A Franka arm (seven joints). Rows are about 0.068 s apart.
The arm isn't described. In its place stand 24 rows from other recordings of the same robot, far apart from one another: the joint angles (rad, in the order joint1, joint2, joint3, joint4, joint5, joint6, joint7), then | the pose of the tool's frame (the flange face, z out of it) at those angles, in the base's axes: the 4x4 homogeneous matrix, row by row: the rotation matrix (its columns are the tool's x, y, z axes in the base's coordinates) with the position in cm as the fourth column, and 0 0 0 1 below.
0.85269 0.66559 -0.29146 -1.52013 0.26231 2.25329 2.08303 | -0.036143, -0.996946, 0.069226, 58.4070; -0.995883, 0.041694, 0.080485, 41.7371; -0.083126, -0.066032, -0.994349, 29.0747; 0, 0, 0, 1
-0.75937 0.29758 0.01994 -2.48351 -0.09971 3.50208 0.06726 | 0.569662, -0.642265, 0.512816, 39.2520; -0.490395, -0.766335, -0.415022, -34.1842; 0.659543, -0.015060, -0.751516, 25.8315; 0, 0, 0, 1
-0.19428 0.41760 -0.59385 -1.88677 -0.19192 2.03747 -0.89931 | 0.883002, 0.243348, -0.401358, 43.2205; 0.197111, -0.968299, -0.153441, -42.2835; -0.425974, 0.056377, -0.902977, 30.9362; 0, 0, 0, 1
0.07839 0.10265 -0.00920 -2.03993 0.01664 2.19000 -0.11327 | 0.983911, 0.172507, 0.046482, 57.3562; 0.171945, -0.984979, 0.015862, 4.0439; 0.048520, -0.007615, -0.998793, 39.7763; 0, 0, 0, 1
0.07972 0.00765 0.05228 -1.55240 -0.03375 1.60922 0.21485 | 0.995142, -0.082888, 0.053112, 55.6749; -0.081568, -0.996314, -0.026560, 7.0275; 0.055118, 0.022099, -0.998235, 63.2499; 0, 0, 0, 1
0.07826 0.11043 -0.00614 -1.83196 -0.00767 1.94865 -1.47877 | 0.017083, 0.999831, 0.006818, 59.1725; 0.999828, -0.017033, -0.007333, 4.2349; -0.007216, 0.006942, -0.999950, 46.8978; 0, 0, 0, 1
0.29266 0.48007 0.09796 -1.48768 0.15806 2.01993 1.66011 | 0.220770, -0.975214, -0.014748, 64.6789; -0.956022, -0.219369, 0.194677, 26.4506; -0.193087, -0.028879, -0.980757, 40.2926; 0, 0, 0, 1
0.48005 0.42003 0.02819 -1.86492 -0.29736 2.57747 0.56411 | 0.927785, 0.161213, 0.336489, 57.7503; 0.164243, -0.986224, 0.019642, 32.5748; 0.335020, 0.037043, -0.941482, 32.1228; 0, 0, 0, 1
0.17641 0.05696 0.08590 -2.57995 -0.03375 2.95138 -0.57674 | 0.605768, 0.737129, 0.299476, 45.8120; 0.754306, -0.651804, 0.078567, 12.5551; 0.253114, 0.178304, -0.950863, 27.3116; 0, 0, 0, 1
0.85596 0.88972 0.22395 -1.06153 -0.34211 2.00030 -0.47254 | -0.026221, 0.987019, 0.158446, 43.5985; 0.999598, 0.027596, -0.006486, 64.6241; -0.010774, 0.158212, -0.987346, 30.9046; 0, 0, 0, 1
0.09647 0.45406 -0.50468 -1.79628 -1.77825 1.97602 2.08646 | 0.218584, -0.972300, 0.082785, 60.3615; 0.129205, -0.055252, -0.990077, -28.6903; 0.967226, 0.227112, 0.113549, 38.2426; 0, 0, 0, 1
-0.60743 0.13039 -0.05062 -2.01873 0.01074 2.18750 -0.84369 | 0.983379, 0.178747, 0.031856, 46.0755; 0.179480, -0.983519, -0.021839, -35.4863; 0.027428, 0.027193, -0.999254, 39.1322; 0, 0, 0, 1
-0.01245 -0.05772 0.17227 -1.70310 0.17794 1.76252 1.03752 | 0.624566, -0.775810, 0.089639, 54.3509; -0.776225, -0.604031, 0.180616, 10.6071; -0.085979, -0.182386, -0.979460, 61.1658; 0, 0, 0, 1
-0.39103 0.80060 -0.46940 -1.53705 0.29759 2.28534 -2.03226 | 0.441035, 0.896002, -0.051660, 50.6981; 0.890698, -0.444040, -0.097392, -49.6396; -0.110202, -0.003061, -0.993904, 22.0480; 0, 0, 0, 1
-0.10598 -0.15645 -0.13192 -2.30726 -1.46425 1.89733 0.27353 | 0.968240, 0.249717, -0.012349, 46.1728; 0.058344, -0.273697, -0.960045, -18.8313; -0.243120, 0.928833, -0.279574, 44.3392; 0, 0, 0, 1
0.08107 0.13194 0.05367 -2.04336 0.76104 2.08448 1.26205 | 0.012285, -0.999292, -0.035562, 56.2236; -0.794093, -0.031363, 0.606987, 11.0363; -0.607672, 0.020783, -0.793916, 38.2179; 0, 0, 0, 1
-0.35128 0.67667 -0.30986 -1.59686 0.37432 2.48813 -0.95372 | 0.966371, 0.094720, 0.239072, 58.7476; 0.125069, -0.985446, -0.115121, -41.4228; 0.224689, 0.141150, -0.964153, 27.4864; 0, 0, 0, 1
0.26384 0.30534 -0.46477 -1.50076 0.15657 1.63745 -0.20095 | 0.991568, -0.014632, -0.128756, 62.7040; -0.008713, -0.998884, 0.046416, -7.6720; -0.129291, -0.044903, -0.990589, 49.7015; 0, 0, 0, 1
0.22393 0.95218 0.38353 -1.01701 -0.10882 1.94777 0.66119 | 0.981352, -0.176609, -0.075881, 69.8127; -0.159272, -0.968109, 0.193386, 34.5449; -0.107614, -0.177694, -0.978184, 29.5218; 0, 0, 0, 1
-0.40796 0.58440 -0.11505 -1.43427 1.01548 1.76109 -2.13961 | 0.112532, 0.933726, 0.339842, 65.1106; 0.602565, -0.336078, 0.723856, -27.0597; 0.790097, 0.123320, -0.600450, 36.8207; 0, 0, 0, 1
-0.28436 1.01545 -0.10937 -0.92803 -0.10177 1.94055 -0.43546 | 0.988961, 0.134943, -0.061215, 73.7501; 0.122355, -0.976696, -0.176334, -27.7018; -0.083584, 0.166897, -0.982425, 26.2657; 0, 0, 0, 1
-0.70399 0.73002 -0.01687 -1.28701 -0.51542 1.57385 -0.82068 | 0.761168, 0.218730, -0.610557, 48.8393; 0.173282, -0.975776, -0.133543, -49.5640; -0.624977, -0.004150, -0.780632, 30.0904; 0, 0, 0, 1
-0.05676 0.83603 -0.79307 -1.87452 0.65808 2.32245 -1.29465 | 0.986455, 0.107949, -0.123509, 43.0205; 0.106208, -0.994130, -0.020617, -44.5146; -0.125010, 0.007220, -0.992129, 16.5522; 0, 0, 0, 1
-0.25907 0.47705 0.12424 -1.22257 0.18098 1.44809 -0.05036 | 0.971333, -0.117443, -0.206685, 66.2619; -0.059700, -0.962090, 0.266118, -8.6779; -0.230104, -0.246150, -0.941521, 48.7737; 0, 0, 0, 1
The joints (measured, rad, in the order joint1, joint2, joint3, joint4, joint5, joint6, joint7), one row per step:
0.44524 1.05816 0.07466 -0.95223 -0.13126 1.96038 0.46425
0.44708 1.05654 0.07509 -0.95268 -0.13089 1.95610 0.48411
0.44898 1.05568 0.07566 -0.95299 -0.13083 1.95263 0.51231
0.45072 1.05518 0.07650 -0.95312 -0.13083 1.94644 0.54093
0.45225 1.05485 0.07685 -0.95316 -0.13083 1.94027 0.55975
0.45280 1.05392 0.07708 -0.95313 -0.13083 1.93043 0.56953
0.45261 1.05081 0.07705 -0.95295 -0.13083 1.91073 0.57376
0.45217 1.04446 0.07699 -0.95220 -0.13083 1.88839 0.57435
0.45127 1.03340 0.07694 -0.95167 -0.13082 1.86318 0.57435
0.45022 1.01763 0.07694 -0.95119 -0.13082 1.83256 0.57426
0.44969 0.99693 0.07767 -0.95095 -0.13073 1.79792 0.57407
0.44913 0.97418 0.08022 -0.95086 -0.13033 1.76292 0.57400
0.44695 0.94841 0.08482 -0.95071 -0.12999 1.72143 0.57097
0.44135 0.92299 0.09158 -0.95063 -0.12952 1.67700 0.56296
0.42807 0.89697 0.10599 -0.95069 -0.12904 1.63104 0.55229
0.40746 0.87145 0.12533 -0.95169 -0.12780 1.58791 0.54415
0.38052 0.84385 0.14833 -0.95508 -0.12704 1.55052 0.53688
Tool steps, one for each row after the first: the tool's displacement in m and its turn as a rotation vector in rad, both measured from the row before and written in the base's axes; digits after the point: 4 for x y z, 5 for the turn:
-0.0011 0.0013 0.0007 -0.00138 0.00151 -0.01811
-0.0011 0.0014 0.0003 -0.00157 0.00066 -0.02613
-0.0014 0.0012 -0.0002 -0.00301 0.00315 -0.02670
-0.0012 0.0008 -0.0003 -0.00330 0.00369 -0.01737
-0.0011 -0.0001 0.0000 -0.00483 0.00684 -0.00959
-0.0014 -0.0012 0.0009 -0.00898 0.01348 -0.00545
-0.0012 -0.0014 0.0035 -0.00852 0.01262 -0.00228
-0.0010 -0.0017 0.0069 -0.00798 0.01111 -0.00231
-0.0011 -0.0020 0.0101 -0.00867 0.01158 -0.00266
-0.0018 -0.0015 0.0136 -0.00804 0.01114 -0.00193
-0.0024 -0.0008 0.0151 -0.00578 0.01053 -0.00120
-0.0031 -0.0015 0.0170 -0.00599 0.01440 0.00103
-0.0032 -0.0033 0.0166 -0.00536 0.01878 0.00379
-0.0028 -0.0054 0.0171 -0.00003 0.02255 0.00375
-0.0018 -0.0081 0.0166 0.00442 0.02266 -0.00214
-0.0008 -0.0106 0.0176 0.00878 0.01806 -0.00542

